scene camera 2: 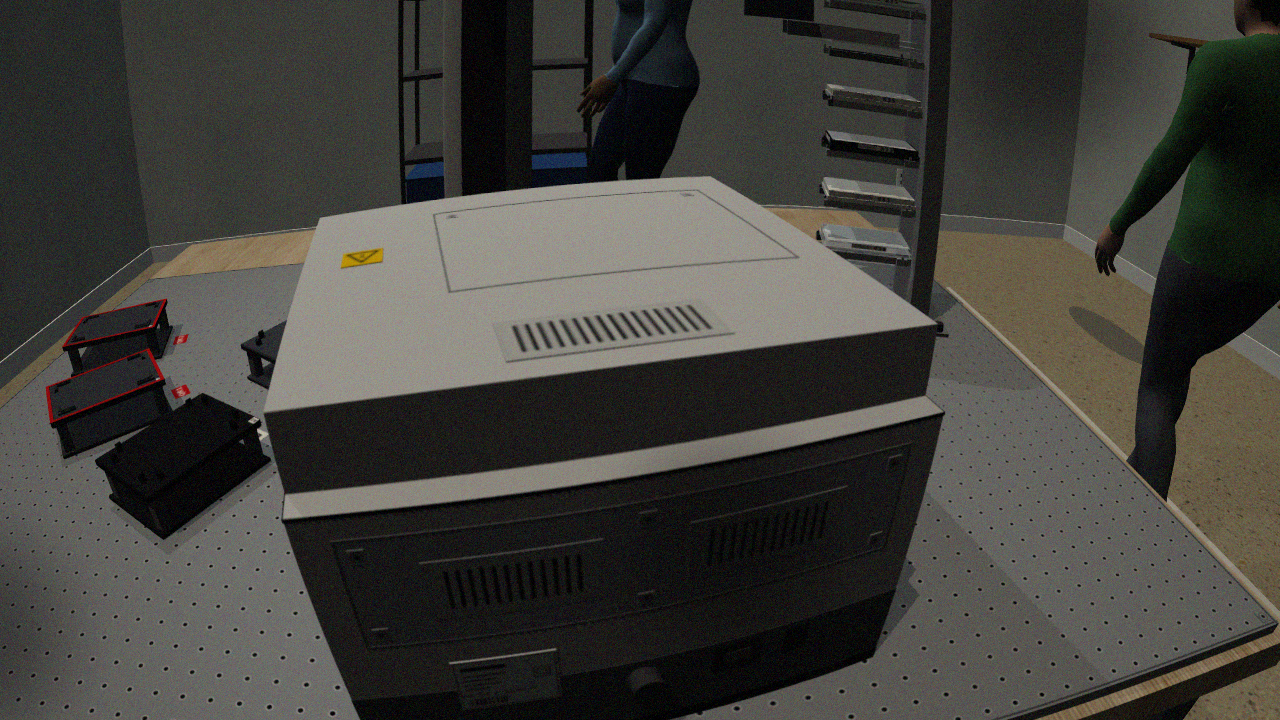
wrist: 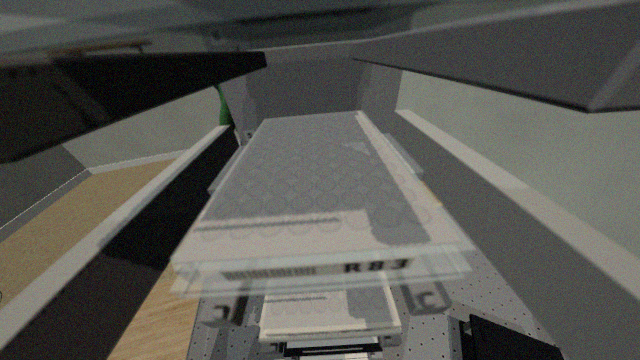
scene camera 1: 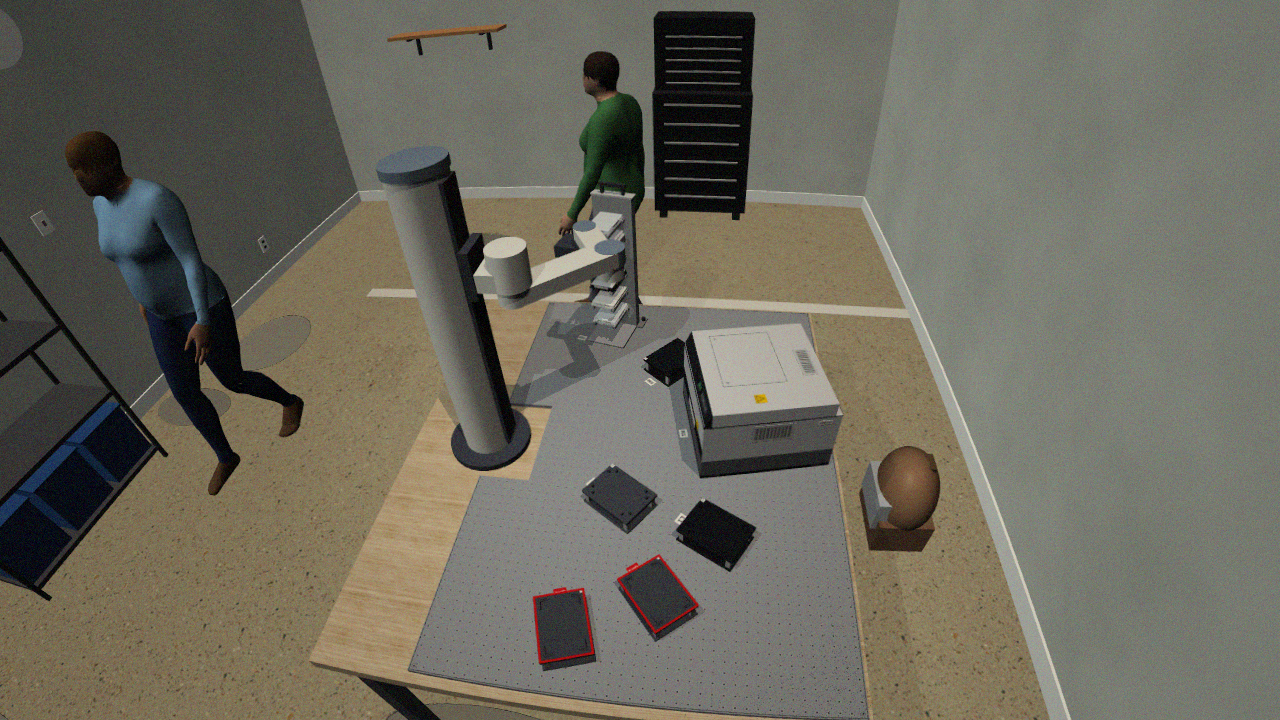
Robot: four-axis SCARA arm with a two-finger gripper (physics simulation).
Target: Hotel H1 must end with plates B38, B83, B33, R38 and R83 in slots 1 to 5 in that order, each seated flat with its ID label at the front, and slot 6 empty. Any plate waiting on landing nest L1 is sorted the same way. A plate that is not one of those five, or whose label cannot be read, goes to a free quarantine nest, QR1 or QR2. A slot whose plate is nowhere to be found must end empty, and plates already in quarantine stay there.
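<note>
My gripper [scene camera 2: 895,39] [wrist: 313,132] is shut on plate R83 [wrist: 320,175], its long fingers along the plate's sides. The plate looks level; its label faces the wrist camera. It is inside hotel H1 [scene camera 1: 631,259] [scene camera 2: 932,161], near the back panel, below the top level. Whether it touches its supports I cannot tell. Another plate [wrist: 307,310] [scene camera 2: 870,100] lies on the level below. Further plates [scene camera 2: 870,145] [scene camera 2: 866,192] [scene camera 2: 868,240] lie lower. A pale plate [scene camera 1: 606,222] shows at the top, label unreadable. In scene camera 1 the arm hides the fingers.
A large instrument [scene camera 1: 760,371] [scene camera 2: 572,259] stands on the perforated mat [scene camera 1: 501,573]. Black nests [scene camera 1: 666,360] [scene camera 1: 619,495] [scene camera 1: 715,533] and two red-edged nests [scene camera 1: 563,626] [scene camera 1: 657,593] stand on it. Two people [scene camera 1: 156,250] [scene camera 1: 613,134] are on the floor, the green-clad one behind the hotel.
</note>
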